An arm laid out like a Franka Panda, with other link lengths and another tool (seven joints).
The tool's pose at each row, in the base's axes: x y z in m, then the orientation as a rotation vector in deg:
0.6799 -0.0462 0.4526 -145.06 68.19 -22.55
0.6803 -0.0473 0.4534 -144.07 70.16 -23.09
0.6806 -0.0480 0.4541 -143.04 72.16 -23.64
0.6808 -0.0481 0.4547 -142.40 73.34 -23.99
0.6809 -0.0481 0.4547 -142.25 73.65 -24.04
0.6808 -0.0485 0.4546 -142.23 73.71 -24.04
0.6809 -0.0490 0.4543 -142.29 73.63 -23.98
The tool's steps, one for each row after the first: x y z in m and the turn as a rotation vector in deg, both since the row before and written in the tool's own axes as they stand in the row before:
0.0012 0.0001 -0.0008 0.05 0.66 1.44
0.0008 -0.0001 -0.0006 0.05 0.68 1.47
0.0003 -0.0003 -0.0005 0.05 0.41 0.88
0.0001 -0.0001 0.0000 -0.01 0.09 0.23
0.0003 0.0003 0.0000 -0.01 0.01 0.04
0.0004 0.0003 0.0002 -0.02 -0.05 -0.06

